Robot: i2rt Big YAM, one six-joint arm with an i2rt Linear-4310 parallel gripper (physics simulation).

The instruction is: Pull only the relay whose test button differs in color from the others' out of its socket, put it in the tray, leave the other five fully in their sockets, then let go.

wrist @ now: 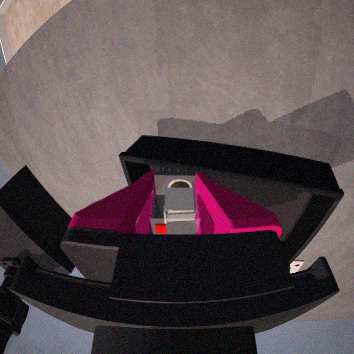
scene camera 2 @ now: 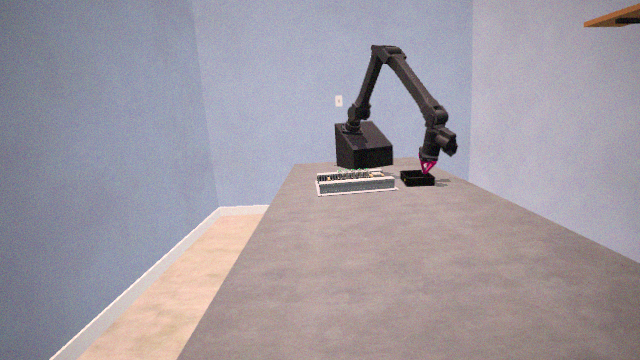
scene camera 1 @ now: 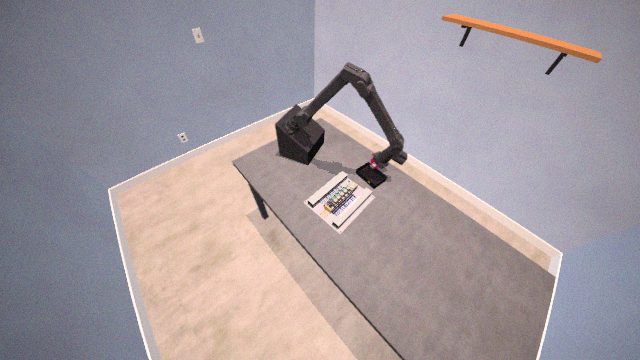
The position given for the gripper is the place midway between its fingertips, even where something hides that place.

In view: the gripper (wrist: 174, 177) and a clear-cased relay (wrist: 174, 209).
